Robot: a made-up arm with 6 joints. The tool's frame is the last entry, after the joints.
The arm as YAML. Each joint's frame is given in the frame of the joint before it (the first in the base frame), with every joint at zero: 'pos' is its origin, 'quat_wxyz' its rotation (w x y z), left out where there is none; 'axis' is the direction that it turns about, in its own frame. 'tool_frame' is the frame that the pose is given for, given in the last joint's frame.
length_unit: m
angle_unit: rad
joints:
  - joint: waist
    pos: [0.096, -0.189, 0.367]
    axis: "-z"
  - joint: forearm
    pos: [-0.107, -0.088, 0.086]
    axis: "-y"
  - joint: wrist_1
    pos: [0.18, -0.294, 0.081]
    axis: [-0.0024, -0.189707, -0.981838]
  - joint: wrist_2
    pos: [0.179, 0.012, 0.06]
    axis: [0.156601, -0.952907, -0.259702]
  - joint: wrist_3
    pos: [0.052, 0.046, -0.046]
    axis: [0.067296, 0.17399, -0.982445]
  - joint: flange
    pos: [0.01, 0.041, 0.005]
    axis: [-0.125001, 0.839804, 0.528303]
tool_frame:
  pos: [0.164, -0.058, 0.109]
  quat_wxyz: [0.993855, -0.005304, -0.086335, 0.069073]
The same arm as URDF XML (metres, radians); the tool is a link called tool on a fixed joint. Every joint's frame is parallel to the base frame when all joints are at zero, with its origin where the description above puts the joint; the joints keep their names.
<robot name="arm">
<joint name="waist" type="continuous"><parent link="base_link"/><child link="link1"/><origin xyz="0.096 -0.189 0.367"/><axis xyz="0 0 -1"/></joint>
<joint name="forearm" type="continuous"><parent link="link1"/><child link="link2"/><origin xyz="-0.107 -0.088 0.086"/><axis xyz="0 -1 0"/></joint>
<joint name="wrist_1" type="continuous"><parent link="link2"/><child link="link3"/><origin xyz="0.18 -0.294 0.081"/><axis xyz="-0.0024 -0.189707 -0.981838"/></joint>
<joint name="wrist_2" type="continuous"><parent link="link3"/><child link="link4"/><origin xyz="0.179 0.012 0.06"/><axis xyz="0.156601 -0.952907 -0.259702"/></joint>
<joint name="wrist_3" type="continuous"><parent link="link4"/><child link="link5"/><origin xyz="0.052 0.046 -0.046"/><axis xyz="0.067303 0.174007 -0.982442"/></joint>
<joint name="flange" type="continuous"><parent link="link5"/><child link="link6"/><origin xyz="0.01 0.041 0.005"/><axis xyz="-0.125001 0.839804 0.528303"/></joint>
<joint name="tool_joint" type="fixed"><parent link="link6"/><child link="tool"/><origin xyz="0.164 -0.058 0.109" rpy="-0.0228 -0.1717 0.1407"/></joint>
<link name="base_link"/>
<link name="link1"/>
<link name="link2"/>
<link name="link3"/>
<link name="link4"/>
<link name="link5"/>
<link name="link6"/>
<link name="tool"/>
</robot>

